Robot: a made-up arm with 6 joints. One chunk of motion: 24 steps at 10 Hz.
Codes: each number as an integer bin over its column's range. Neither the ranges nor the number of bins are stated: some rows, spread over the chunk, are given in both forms.
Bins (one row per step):
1: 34 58 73 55 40 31
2: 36 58 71 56 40 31
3: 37 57 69 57 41 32
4: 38 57 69 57 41 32
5: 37 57 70 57 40 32
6: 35 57 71 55 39 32
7: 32 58 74 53 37 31
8: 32 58 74 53 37 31
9: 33 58 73 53 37 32
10: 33 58 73 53 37 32
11: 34 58 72 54 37 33
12: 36 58 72 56 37 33
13: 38 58 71 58 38 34
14: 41 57 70 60 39 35
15: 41 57 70 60 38 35
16: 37 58 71 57 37 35
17: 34 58 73 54 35 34
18: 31 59 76 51 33 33
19: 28 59 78 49 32 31
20: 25 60 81 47 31 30
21: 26 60 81 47 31 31
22: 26 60 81 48 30 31
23: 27 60 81 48 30 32
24: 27 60 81 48 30 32
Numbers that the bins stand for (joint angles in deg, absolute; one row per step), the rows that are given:
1: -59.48 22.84 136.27 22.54 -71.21 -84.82
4: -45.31 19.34 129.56 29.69 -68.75 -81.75
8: -66.57 22.84 137.95 15.38 -78.59 -84.82
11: -59.48 22.84 134.59 18.96 -78.59 -78.69
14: -34.69 19.34 131.24 40.42 -73.67 -72.55
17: -59.48 22.84 136.27 18.96 -83.51 -75.62
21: -87.82 29.83 149.70 -6.08 -93.35 -84.82
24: -84.28 29.83 149.70 -2.50 -95.81 -81.75
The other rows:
2: -52.40 22.84 132.92 26.11 -71.21 -84.82
3: -48.86 19.34 129.56 29.69 -68.75 -81.75
5: -48.86 19.34 131.24 29.69 -71.21 -81.75
6: -55.94 19.34 132.92 22.54 -73.67 -81.75
7: -66.57 22.84 137.95 15.38 -78.59 -84.82
9: -63.02 22.84 136.27 15.38 -78.59 -81.75
10: -63.02 22.84 136.27 15.38 -78.59 -81.75
12: -52.40 22.84 134.59 26.11 -78.59 -78.69
13: -45.31 22.84 132.92 33.27 -76.13 -75.62
15: -34.69 19.34 131.24 40.42 -76.13 -72.55
16: -48.86 22.84 132.92 29.69 -78.59 -72.55
18: -70.11 26.33 141.31 8.23 -88.43 -78.69
19: -80.73 26.33 144.66 1.08 -90.89 -84.82
20: -91.36 29.83 149.70 -6.08 -93.35 -87.89
22: -87.82 29.83 149.70 -2.50 -95.81 -84.82
23: -84.28 29.83 149.70 -2.50 -95.81 -81.75

